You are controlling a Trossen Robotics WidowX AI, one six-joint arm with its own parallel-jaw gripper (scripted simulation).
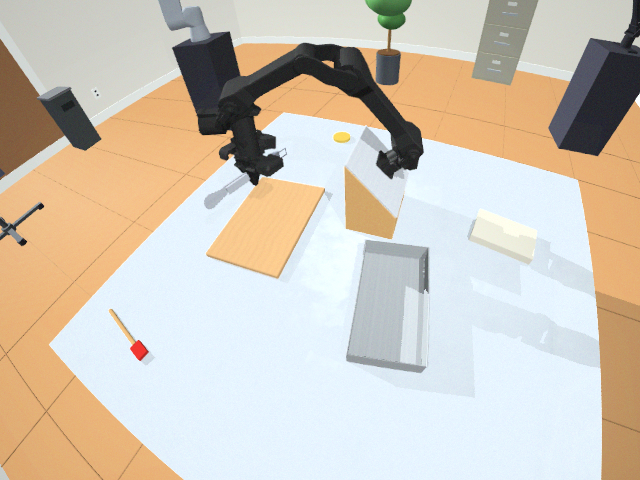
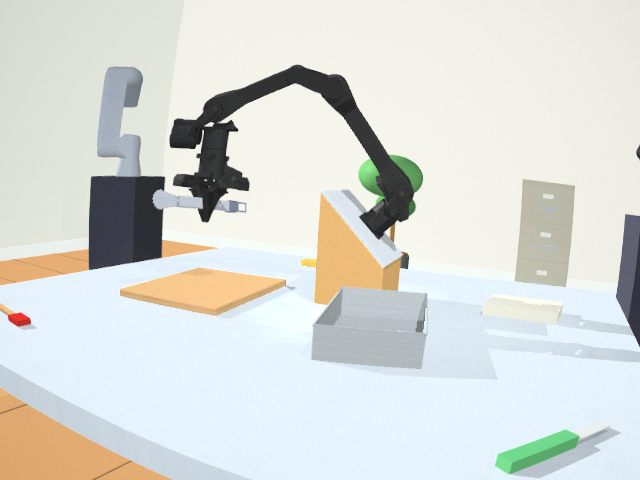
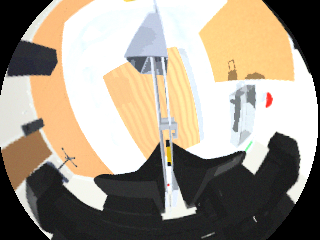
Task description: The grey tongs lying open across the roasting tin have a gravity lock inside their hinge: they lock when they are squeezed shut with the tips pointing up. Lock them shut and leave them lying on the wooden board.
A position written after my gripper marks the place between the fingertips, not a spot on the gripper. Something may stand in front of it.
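Note:
Cream block (image 1: 500,234), (image 2: 506,306). Wooden board (image 1: 261,236), (image 2: 202,290), (image 3: 132,93). My gripper is visible at (image 1: 255,184), (image 2: 204,222), (image 3: 164,142). A grey roasting tin (image 1: 389,328) is visible too.

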